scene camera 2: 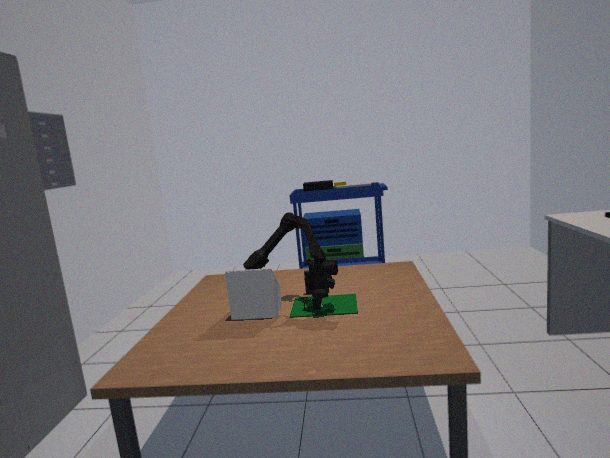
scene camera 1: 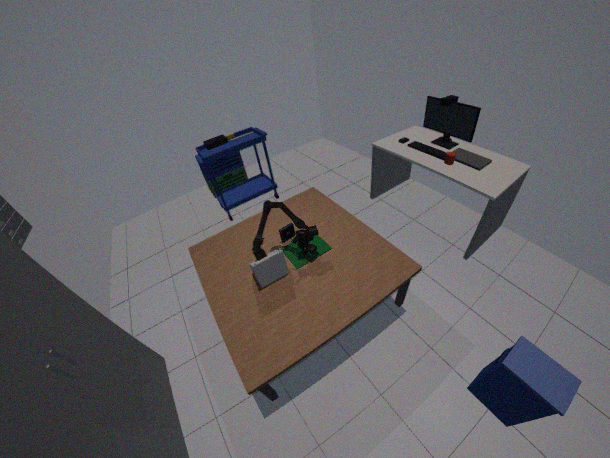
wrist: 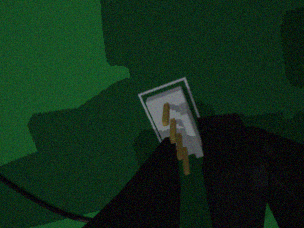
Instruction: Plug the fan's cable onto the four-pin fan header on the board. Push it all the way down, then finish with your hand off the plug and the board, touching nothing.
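My gripper is there for me to see, and along with it I see a green board and a four-pin fan header.
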